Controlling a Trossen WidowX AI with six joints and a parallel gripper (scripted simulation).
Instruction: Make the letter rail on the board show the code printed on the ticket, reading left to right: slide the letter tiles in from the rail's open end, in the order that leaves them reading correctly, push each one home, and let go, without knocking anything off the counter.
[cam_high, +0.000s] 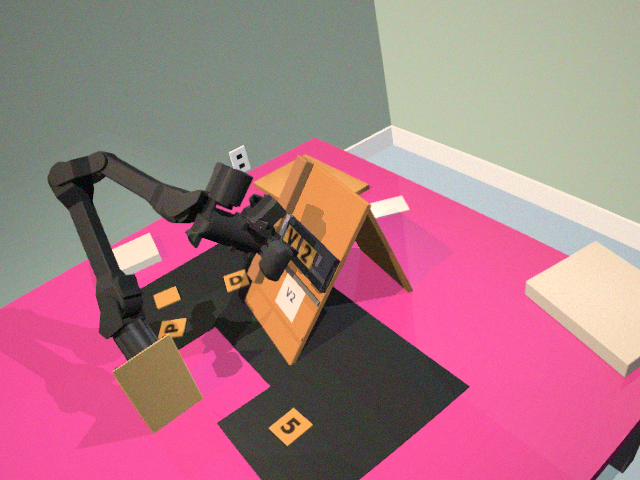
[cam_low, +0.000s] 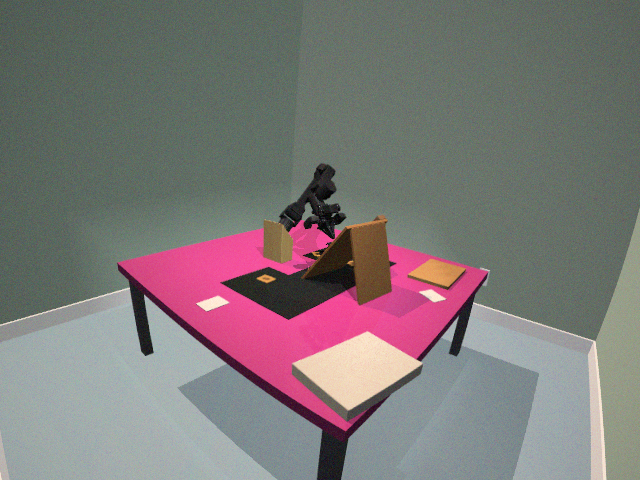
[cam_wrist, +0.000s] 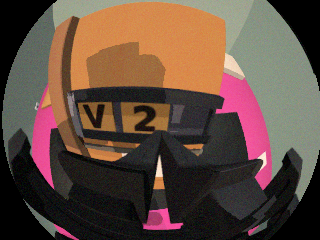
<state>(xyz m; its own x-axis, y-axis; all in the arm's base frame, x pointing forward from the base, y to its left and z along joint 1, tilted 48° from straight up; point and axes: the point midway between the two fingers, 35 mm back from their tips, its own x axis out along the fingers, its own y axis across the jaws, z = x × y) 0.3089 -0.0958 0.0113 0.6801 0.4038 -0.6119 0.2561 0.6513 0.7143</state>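
My gripper tip is now 3 cm past the white ticket, 2 cm to the right of it and 10 cm above it. Round my gripper tip: white block: 19 cm behind, 58 cm to the left, 18 cm below; orange flat panel: 34 cm ahead, 42 cm to the left, 18 cm below; black mat: 13 cm behind, 5 cm to the left, 19 cm below.
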